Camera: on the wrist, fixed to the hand. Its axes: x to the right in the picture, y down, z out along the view.
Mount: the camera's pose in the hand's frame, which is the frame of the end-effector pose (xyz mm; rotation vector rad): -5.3 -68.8 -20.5 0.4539 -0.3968 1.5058
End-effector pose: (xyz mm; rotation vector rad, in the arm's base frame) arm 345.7 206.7 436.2 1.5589 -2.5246 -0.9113
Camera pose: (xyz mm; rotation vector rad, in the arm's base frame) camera 410.4 179.4 420.4 0.7672 2.9525 0.3490
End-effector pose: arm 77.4 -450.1 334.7 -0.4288 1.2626 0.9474
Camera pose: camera 119.5 -506.3 318.9 1.2086 1.2614 1.7590
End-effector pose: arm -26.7 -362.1 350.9 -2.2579 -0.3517 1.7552
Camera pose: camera -10.3 -300.6 384.5 1.3646 -1.5226 -1.8800
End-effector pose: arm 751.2 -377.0 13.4 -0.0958 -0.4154 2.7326
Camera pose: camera 782.9 -312.4 14.5 -0.2072 -0.2018 -1.9705
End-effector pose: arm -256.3 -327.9 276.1 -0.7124 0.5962 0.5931
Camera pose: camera -219.7 -386.6 295.8 0.4331 0.7900 1.8493
